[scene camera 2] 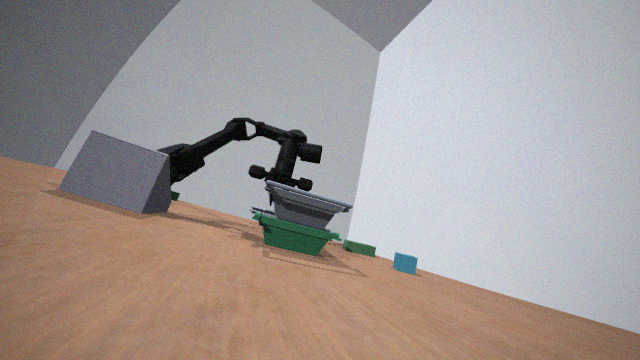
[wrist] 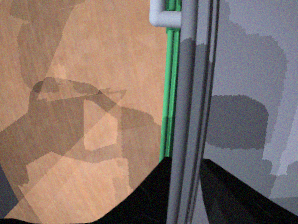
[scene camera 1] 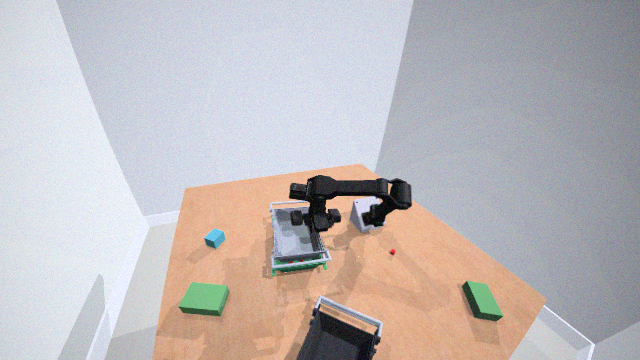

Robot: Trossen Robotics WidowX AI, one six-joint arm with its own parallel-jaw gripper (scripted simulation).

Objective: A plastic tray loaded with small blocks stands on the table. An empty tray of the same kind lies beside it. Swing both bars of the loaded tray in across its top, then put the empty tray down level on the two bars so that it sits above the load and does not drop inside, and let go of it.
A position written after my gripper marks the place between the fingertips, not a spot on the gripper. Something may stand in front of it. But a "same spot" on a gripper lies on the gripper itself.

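Scene:
Gripper, mine: visible in scene camera 1, the wrist view and scene camera 2 [273,206]. My gripper, same spot: [scene camera 1: 311,229] and [wrist: 221,190].

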